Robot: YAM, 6 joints.
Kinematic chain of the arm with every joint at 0, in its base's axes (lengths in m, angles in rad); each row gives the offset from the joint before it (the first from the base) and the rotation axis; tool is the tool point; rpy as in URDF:
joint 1: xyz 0 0 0.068 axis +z
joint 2: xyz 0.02 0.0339 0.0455 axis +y
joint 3: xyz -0.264 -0.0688 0 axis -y
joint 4: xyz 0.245 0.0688 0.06 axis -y
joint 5: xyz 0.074 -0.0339 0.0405 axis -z
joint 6: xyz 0.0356 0 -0.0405 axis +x
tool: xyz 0 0 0 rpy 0 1.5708 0
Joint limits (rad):
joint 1: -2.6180..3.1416
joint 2: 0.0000..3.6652
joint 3: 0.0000..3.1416
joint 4: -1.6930..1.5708
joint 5: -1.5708..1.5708
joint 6: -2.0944..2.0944
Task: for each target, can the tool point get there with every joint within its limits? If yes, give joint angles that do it. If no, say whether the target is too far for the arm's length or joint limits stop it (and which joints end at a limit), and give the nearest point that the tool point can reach.
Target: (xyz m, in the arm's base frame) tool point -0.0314 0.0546 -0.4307
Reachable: no: joint limits stop it (at a limit: joint 2) | nearest point -0.0499 0.0867 -0.3484 | short by 0.090 m
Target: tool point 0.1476 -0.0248 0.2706
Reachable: yes | joints -0.3530 0.6199 0.2720 0.6743 -0.8956 -1.4070
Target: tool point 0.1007 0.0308 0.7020
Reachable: yes | joints 0.1114 1.6012 2.4792 1.0352 -0.5769 1.7288
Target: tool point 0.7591 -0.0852 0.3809
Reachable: no: too far | nearest point 0.6051 -0.0679 0.3252 | short by 0.165 m
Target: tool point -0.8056 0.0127 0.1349
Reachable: no: too far | nearest point -0.6455 0.0102 0.1305 | short by 0.160 m
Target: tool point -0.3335 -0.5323 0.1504
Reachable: yes | joints -2.1222 2.8217 2.4039 0.4038 0.1468 1.1402
